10 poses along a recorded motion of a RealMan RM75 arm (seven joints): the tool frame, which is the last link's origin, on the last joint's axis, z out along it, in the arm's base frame.
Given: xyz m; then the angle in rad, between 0 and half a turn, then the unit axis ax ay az.
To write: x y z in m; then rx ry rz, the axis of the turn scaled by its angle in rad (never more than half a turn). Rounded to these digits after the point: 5 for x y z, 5 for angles.
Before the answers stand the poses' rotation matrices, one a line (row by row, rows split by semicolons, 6 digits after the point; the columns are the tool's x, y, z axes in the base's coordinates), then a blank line. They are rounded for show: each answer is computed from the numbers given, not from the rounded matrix.
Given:
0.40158 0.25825 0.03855 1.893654 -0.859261 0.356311 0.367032
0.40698 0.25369 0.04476 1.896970 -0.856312 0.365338 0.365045
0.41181 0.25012 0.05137 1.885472 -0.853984 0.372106 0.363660
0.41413 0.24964 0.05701 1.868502 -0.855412 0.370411 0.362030
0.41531 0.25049 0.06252 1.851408 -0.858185 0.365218 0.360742
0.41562 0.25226 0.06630 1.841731 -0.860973 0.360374 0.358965
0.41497 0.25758 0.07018 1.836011 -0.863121 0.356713 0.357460
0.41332 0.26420 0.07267 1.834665 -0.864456 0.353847 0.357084
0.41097 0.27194 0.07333 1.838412 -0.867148 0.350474 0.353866
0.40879 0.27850 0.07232 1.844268 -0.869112 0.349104 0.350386
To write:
0.655308 -0.751372 -0.077537; -0.055235 -0.150039 0.987136; -0.753340 -0.642595 -0.139824
0.647805 -0.758883 -0.066678; -0.067287 -0.144182 0.987261; -0.758829 -0.635066 -0.144464
0.645501 -0.761929 -0.052846; -0.070323 -0.128190 0.989253; -0.760515 -0.634848 -0.136328
0.653039 -0.755901 -0.046407; -0.063691 -0.115877 0.991219; -0.754641 -0.644349 -0.123817
0.663501 -0.746857 -0.044387; -0.053593 -0.106619 0.992854; -0.746253 -0.656381 -0.110769
0.672031 -0.739182 -0.044545; -0.047441 -0.103005 0.993549; -0.739001 -0.665583 -0.104290
0.678133 -0.733551 -0.045161; -0.043627 -0.101519 0.993877; -0.733644 -0.672010 -0.100846
0.681371 -0.730389 -0.047593; -0.040940 -0.102953 0.993843; -0.730793 -0.675227 -0.100052
0.686353 -0.725548 -0.049998; -0.043008 -0.109120 0.993098; -0.725996 -0.679465 -0.106099
0.689284 -0.722720 -0.050639; -0.047989 -0.115287 0.992172; -0.722901 -0.681458 -0.114148

0.40158 0.25825 0.03855 -1.62714 0.67473 0.69503
0.40698 0.25369 0.04476 -1.62440 0.69304 0.69248
0.41181 0.25012 0.05137 -1.61016 0.70160 0.68567
0.41413 0.24964 0.05701 -1.59834 0.69211 0.67645
0.41531 0.25049 0.06252 -1.58885 0.67617 0.66788
0.41562 0.25226 0.06630 -1.58568 0.66371 0.66112
0.41497 0.25758 0.07018 -1.58470 0.65493 0.65630
0.41332 0.26420 0.07267 -1.58599 0.64919 0.65513
0.41097 0.27194 0.07333 -1.59418 0.64432 0.65055
0.40879 0.27850 0.07232 -1.60288 0.64384 0.64621

